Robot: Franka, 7 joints.
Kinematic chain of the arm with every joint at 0, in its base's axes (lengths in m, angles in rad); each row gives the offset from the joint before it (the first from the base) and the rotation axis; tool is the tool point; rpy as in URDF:
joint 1: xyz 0 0 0.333 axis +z
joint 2: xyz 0 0 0 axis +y
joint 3: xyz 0 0 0.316 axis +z
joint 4: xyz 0.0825 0 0 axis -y
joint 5: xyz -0.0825 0 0.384 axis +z
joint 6: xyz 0 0 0 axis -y
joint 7: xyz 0.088 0 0 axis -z
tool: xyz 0 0 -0.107 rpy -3.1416 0 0
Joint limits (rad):
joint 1: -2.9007..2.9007
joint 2: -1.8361..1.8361
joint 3: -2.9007..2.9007
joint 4: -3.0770..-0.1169
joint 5: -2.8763..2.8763
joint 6: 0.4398..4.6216
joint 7: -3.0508..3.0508
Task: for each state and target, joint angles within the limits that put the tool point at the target. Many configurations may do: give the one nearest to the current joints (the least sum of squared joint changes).
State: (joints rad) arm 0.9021 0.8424 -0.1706 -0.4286 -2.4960 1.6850 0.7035
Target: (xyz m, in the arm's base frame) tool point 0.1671 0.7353 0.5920
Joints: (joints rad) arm 1.4550 1.1759 -0.1009 -0.3452 -2.5044 1.2910 0.7035
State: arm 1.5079 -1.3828 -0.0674 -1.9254 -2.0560 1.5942 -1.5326
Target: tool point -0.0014 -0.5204 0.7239
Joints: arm 1.1574 -1.8361 -0.1711 -1.7876 -2.0016 1.2084 -1.5326
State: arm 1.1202 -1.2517 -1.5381 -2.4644 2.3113 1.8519 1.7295
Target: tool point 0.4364 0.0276 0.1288
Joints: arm 1.6186 -1.4752 -2.0893 -2.5202 2.3682 2.0197 1.7295
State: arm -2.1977 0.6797 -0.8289 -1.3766 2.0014 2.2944 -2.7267
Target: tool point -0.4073 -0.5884 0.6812
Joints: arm -1.7898 0.4251 -0.5884 -1.2076 2.0000 2.2040 -2.7267
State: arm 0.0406 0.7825 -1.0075 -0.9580 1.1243 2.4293 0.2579
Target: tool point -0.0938 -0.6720 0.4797
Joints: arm -0.6426 0.7455 -1.3475 -1.6952 1.1134 2.4038 0.2579
